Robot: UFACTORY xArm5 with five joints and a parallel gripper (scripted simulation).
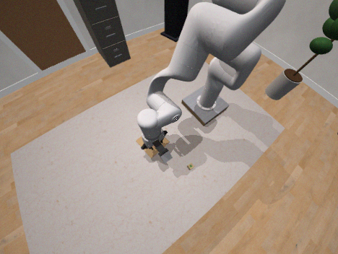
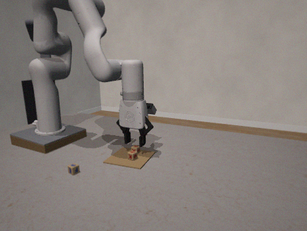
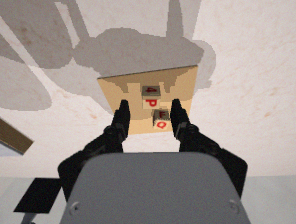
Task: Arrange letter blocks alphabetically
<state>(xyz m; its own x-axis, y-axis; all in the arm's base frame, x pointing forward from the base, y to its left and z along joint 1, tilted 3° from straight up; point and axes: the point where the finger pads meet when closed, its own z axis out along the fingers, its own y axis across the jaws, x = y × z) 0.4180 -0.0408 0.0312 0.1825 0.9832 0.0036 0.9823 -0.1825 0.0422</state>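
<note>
Now: the tan mat 5 cm below my hand and 4 cm to the right of it. From my hand the other things lie so: blue-lettered block 19 cm to the right, 13 cm behind, 4 cm below.
</note>
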